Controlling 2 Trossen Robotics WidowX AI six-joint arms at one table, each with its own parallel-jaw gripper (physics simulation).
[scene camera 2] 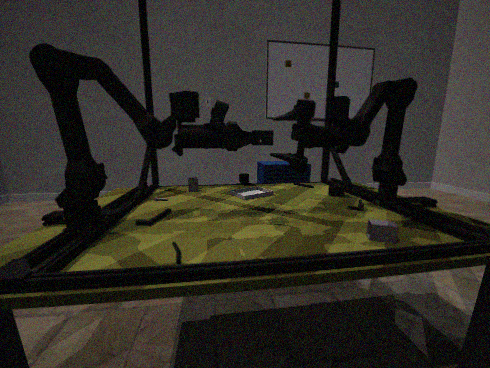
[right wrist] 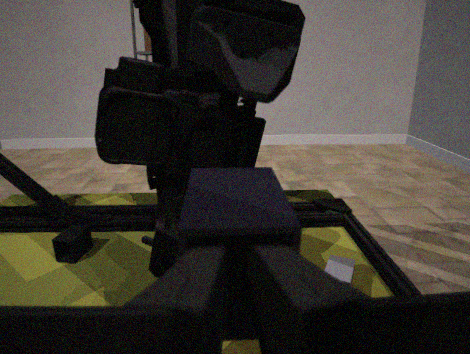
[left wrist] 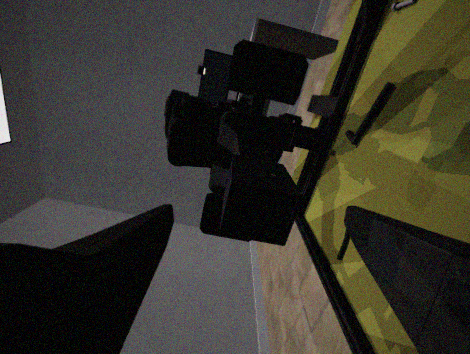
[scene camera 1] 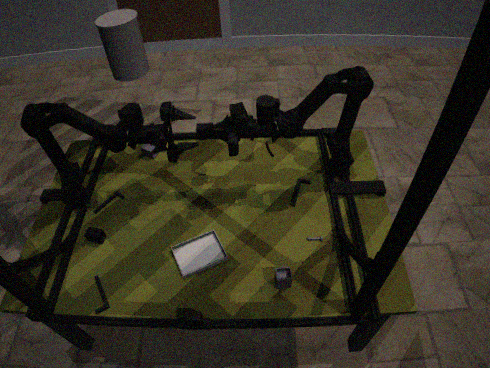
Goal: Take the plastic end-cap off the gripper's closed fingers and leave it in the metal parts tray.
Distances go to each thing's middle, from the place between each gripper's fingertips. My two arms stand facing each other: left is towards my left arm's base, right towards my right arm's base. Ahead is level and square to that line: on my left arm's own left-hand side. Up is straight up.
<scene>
I see the metal parts tray (scene camera 1: 202, 252) 29 cm behind my right hand, 6 cm to the left of it and 22 cm below it.
Right now my left hand is 30 cm past the metal parts tray, 22 cm above it and 4 cm to the right of it.
</scene>
